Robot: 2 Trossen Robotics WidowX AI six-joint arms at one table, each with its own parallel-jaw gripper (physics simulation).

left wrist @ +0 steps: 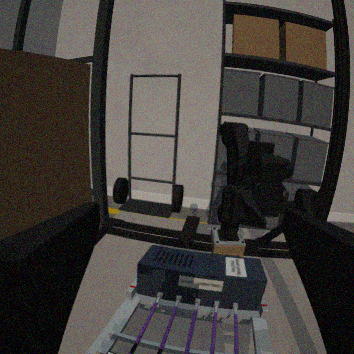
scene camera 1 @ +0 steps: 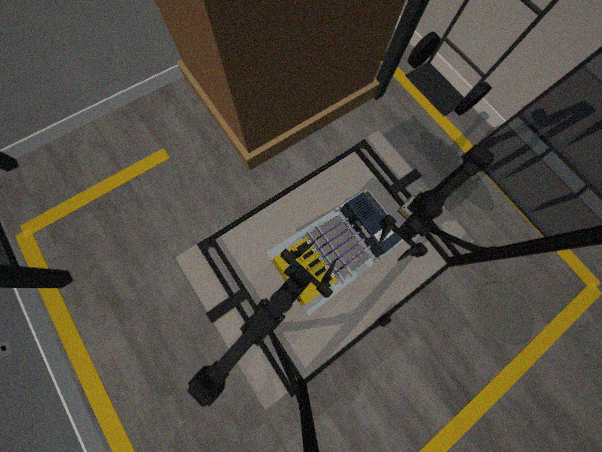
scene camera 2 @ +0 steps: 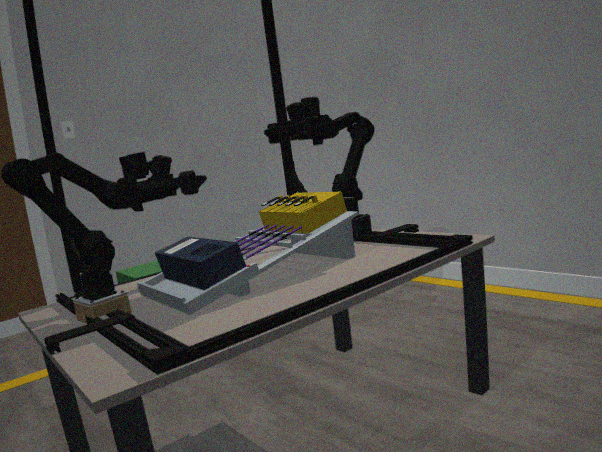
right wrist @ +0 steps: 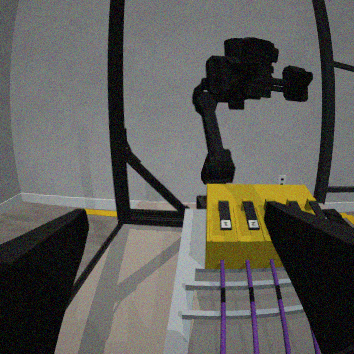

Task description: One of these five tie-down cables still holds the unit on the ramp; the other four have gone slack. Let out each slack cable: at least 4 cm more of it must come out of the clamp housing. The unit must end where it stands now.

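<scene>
The dark blue unit [scene camera 1: 367,212] [scene camera 2: 200,265] [left wrist: 200,275] sits at the low end of the pale ramp [scene camera 2: 330,240] [left wrist: 112,320] [right wrist: 180,300]. Purple cables [left wrist: 192,325] [right wrist: 223,320] run from it to the yellow clamp housing [scene camera 1: 306,297] [scene camera 2: 325,215] [right wrist: 260,192]. They look straight; which is taut I cannot tell. Black levers [right wrist: 224,212] with white tags lie on the housing; the right finger hides some in the right wrist view. My left gripper [scene camera 1: 321,251] [scene camera 2: 270,132] [left wrist: 195,216] is open and empty, high above the housing. My right gripper [scene camera 1: 390,250] [scene camera 2: 200,181] [right wrist: 177,216] is open and empty, above the unit's end.
A green block [scene camera 2: 137,271] lies behind the unit in scene camera 2. Black frame rails [scene camera 2: 300,305] run around the table [scene camera 2: 95,372], with black uprights [scene camera 2: 270,40]. Small red marks [left wrist: 264,305] show at the unit's two sides. A large brown cabinet [scene camera 1: 300,70] stands beyond the table.
</scene>
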